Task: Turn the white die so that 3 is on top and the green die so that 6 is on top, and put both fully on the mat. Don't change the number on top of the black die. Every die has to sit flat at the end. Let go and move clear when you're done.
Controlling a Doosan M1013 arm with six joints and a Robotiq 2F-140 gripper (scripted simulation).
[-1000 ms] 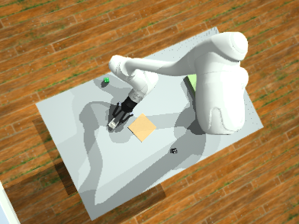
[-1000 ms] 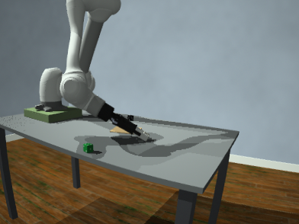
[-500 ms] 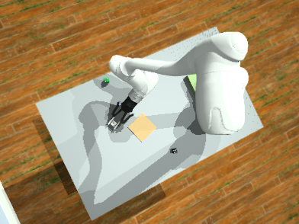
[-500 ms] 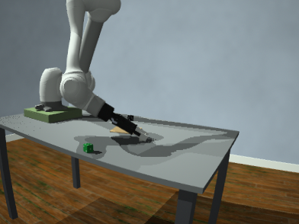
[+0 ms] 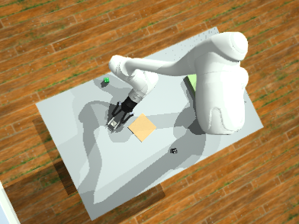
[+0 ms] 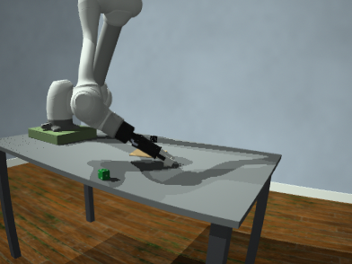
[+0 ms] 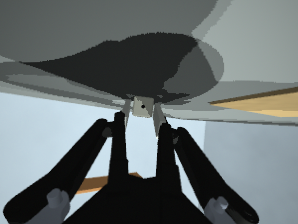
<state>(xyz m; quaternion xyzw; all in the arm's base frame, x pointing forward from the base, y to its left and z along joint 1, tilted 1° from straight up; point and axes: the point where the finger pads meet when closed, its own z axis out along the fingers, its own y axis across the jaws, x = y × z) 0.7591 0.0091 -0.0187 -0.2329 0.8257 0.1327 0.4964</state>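
The white die is 1 cm ahead of my hand and 1 cm below it. Also, from my hand: green die (4 cm behind, 29 cm to the right, 1 cm below); black die (32 cm behind, 32 cm to the left, 1 cm below); tan mat (17 cm behind, 9 cm to the left, 3 cm below).
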